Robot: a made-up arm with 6 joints.
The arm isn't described. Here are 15 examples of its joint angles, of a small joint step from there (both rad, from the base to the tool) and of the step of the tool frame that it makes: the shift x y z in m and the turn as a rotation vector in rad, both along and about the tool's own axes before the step.
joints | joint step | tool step
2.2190 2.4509 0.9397 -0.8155 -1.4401 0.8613 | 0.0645 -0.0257 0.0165 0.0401 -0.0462 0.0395 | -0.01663 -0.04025 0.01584 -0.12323 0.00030 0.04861
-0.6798 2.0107 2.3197 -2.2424 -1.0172 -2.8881 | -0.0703 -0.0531 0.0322 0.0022 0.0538 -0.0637 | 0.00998 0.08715 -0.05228 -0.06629 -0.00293 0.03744
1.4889 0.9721 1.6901 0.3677 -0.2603 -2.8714 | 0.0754 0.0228 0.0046 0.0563 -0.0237 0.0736 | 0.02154 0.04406 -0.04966 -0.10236 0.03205 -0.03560
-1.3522 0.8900 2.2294 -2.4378 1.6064 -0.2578 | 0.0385 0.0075 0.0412 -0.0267 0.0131 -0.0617 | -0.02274 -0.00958 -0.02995 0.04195 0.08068 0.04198
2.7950 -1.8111 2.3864 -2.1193 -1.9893 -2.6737 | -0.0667 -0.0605 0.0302 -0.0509 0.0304 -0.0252 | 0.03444 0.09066 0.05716 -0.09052 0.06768 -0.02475
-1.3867 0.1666 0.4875 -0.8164 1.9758 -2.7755 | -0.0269 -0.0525 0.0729 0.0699 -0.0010 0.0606 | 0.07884 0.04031 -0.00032 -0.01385 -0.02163 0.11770
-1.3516 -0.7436 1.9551 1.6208 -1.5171 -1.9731 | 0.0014 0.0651 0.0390 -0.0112 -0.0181 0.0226 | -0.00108 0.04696 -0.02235 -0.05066 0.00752 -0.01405
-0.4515 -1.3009 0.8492 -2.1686 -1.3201 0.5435 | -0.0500 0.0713 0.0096 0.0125 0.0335 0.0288 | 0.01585 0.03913 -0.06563 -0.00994 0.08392 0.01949
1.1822 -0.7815 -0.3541 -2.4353 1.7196 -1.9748 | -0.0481 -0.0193 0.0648 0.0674 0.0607 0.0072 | -0.00536 0.01488 -0.00988 0.05190 0.00425 0.11122
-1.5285 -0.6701 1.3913 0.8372 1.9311 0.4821 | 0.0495 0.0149 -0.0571 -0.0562 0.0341 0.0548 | -0.04873 -0.03156 -0.02913 -0.10601 0.03776 0.05577
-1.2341 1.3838 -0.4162 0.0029 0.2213 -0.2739 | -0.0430 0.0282 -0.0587 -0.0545 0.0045 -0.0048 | 0.00906 0.05133 -0.02392 0.04584 0.03481 0.11725
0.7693 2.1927 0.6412 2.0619 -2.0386 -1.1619 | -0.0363 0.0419 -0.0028 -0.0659 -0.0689 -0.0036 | -0.02254 0.01075 0.05180 -0.10751 -0.02600 0.04022
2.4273 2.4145 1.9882 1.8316 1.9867 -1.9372 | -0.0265 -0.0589 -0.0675 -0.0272 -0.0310 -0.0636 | -0.03112 -0.03784 -0.01923 0.06478 0.06055 -0.01863
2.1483 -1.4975 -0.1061 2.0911 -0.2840 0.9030 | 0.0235 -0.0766 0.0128 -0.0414 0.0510 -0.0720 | -0.07570 0.02102 0.00993 0.10256 0.07042 0.11113
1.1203 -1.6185 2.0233 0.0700 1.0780 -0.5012 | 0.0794 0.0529 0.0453 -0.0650 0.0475 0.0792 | -0.00965 -0.04030 -0.08531 -0.09963 0.01635 -0.10442
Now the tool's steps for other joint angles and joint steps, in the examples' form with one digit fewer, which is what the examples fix.
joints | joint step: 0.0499 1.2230 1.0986 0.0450 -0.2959 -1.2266 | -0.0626 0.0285 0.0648 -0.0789 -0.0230 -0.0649
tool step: 0.0362 -0.0345 -0.0520 0.1569 0.0471 0.0422
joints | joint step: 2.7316 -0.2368 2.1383 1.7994 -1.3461 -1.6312 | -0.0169 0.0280 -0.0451 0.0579 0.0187 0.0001
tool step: -0.0427 0.0281 0.0003 -0.0347 -0.0542 -0.0879
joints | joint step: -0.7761 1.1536 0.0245 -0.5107 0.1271 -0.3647 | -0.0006 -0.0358 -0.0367 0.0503 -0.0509 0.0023
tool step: -0.0180 -0.0180 -0.0072 -0.0686 -0.0126 0.0226
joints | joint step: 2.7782 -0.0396 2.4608 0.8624 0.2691 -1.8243 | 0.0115 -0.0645 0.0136 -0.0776 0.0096 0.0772
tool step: 0.0244 -0.0393 0.0246 0.0394 -0.0515 -0.0784
